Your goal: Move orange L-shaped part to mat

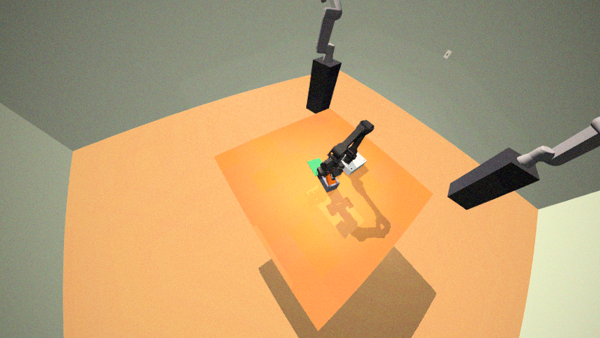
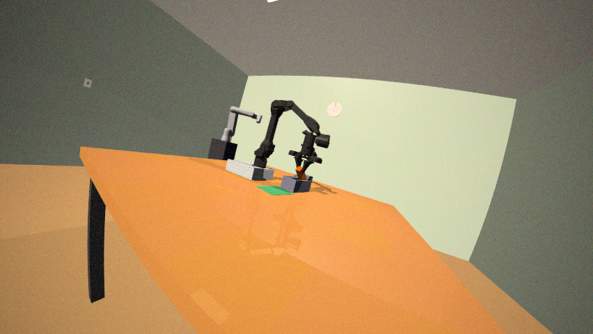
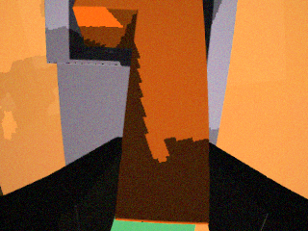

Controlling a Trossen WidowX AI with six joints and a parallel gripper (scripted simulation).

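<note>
My gripper tip is 7 cm past the green mat, 12 cm to the left of it and 12 cm above it. Also, from my gripper tip: orange L-shaped part 4 cm to the left, 3 cm below.
</note>
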